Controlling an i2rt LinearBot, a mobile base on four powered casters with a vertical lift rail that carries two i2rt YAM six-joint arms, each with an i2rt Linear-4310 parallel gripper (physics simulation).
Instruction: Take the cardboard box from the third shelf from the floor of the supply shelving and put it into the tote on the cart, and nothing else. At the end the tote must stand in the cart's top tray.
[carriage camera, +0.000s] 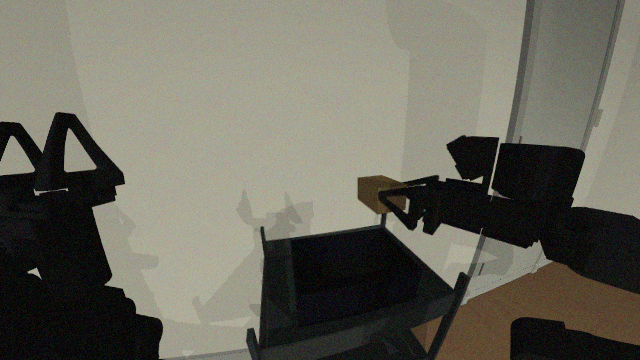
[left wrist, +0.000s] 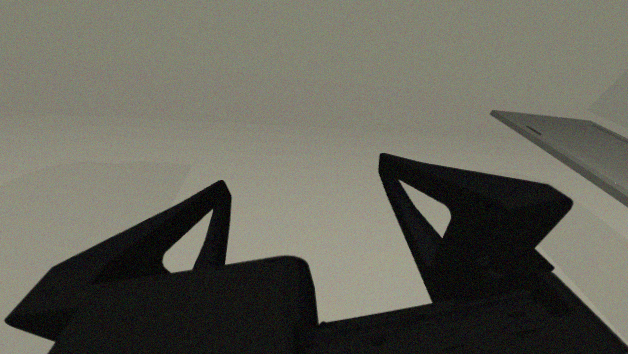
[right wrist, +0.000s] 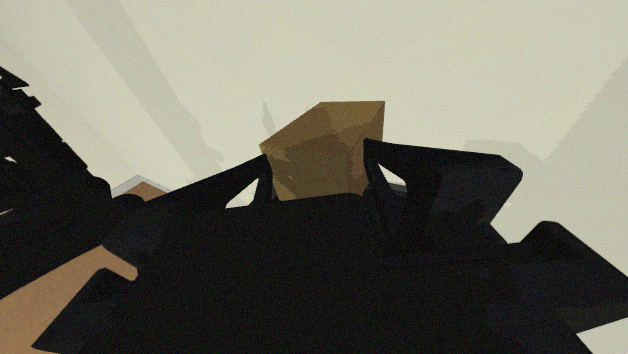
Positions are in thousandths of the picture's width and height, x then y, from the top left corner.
Labels:
The right gripper shows in the carriage camera view (605, 529) and in the right wrist view (502, 436); in the left wrist view it is out of frame. A brown cardboard box shows in the carriage camera view (576, 521) and in the right wrist view (510, 434); in the left wrist view it is out of frame.

